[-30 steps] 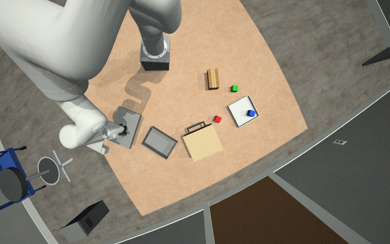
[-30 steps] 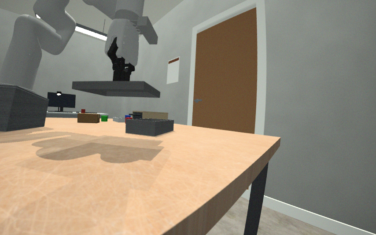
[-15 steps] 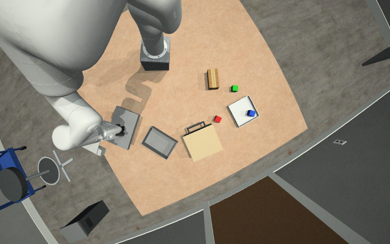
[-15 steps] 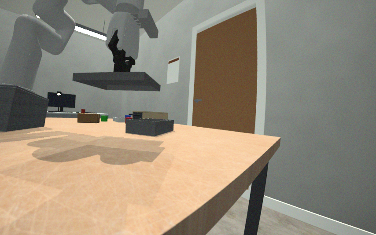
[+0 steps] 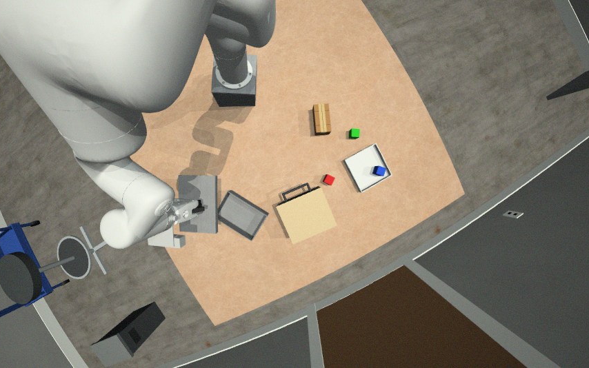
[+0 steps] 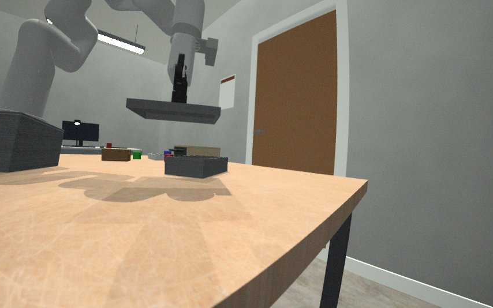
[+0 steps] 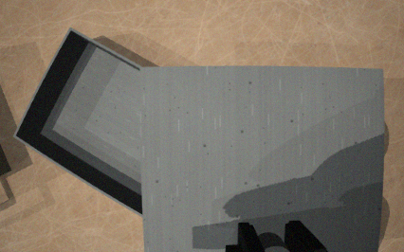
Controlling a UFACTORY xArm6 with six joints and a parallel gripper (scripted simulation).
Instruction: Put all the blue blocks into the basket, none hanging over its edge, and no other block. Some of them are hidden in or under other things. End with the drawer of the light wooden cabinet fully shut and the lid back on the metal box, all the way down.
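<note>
Now: hand 16 cm above the metal box, 10 cm short of it and 8 cm to the right of it. Also, from my hand: light wooden cabinet 32 cm to the left, 17 cm ahead, 15 cm below; small brown box 51 cm to the left, 15 cm below, 13 cm behind; red block 45 cm to the left, 17 cm below, 9 cm ahead.
</note>
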